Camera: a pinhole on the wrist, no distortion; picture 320 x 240 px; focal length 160.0 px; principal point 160.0 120.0 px. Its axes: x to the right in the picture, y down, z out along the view. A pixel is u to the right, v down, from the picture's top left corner.
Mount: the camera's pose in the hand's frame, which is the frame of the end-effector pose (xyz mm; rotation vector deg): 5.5 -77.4 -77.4 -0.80 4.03 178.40
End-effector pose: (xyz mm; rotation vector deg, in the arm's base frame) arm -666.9 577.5 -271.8 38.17 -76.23 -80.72
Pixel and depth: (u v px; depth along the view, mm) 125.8 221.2 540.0
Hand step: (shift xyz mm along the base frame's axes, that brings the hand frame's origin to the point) -584.8 13.8 -236.7
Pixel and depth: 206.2 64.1 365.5
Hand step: -202.2 204.3 105.1
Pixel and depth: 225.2 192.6 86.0
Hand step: -33.1 15.0 -110.4
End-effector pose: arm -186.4 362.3 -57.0 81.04 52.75 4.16
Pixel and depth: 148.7 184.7 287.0
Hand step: 53.7 -200.4 -190.1
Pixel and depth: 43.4 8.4 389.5
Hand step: 466.4 -37.5 -7.2
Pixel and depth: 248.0 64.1 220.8
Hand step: 9.6 -172.7 52.9
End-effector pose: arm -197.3 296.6 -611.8 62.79 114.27 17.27
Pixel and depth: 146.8 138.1 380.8
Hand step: 159.6 -87.2 -268.3
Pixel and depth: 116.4 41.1 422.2
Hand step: 305.5 127.1 -200.0
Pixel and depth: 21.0 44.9 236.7
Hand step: 80.4 163.9 -193.6
